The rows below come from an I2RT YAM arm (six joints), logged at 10 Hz.
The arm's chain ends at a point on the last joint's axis. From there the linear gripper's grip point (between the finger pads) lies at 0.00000 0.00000 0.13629 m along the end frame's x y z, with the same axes.
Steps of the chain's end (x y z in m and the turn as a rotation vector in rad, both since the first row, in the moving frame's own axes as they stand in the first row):
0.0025 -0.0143 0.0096 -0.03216 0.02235 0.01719
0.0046 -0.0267 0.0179 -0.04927 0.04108 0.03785
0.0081 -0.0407 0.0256 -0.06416 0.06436 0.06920
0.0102 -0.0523 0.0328 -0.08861 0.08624 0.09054
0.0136 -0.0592 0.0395 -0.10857 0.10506 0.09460
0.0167 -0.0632 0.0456 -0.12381 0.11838 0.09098
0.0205 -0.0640 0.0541 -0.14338 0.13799 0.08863
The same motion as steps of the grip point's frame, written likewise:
0.0055 -0.0099 0.0095 -0.03216 0.02235 0.01719
0.0101 -0.0199 0.0176 -0.04927 0.04108 0.03785
0.0166 -0.0317 0.0250 -0.06416 0.06436 0.06920
0.0214 -0.0397 0.0318 -0.08861 0.08624 0.09054
0.0271 -0.0438 0.0379 -0.10857 0.10506 0.09460
0.0320 -0.0457 0.0436 -0.12381 0.11838 0.09098
0.0383 -0.0438 0.0514 -0.14338 0.13799 0.08863

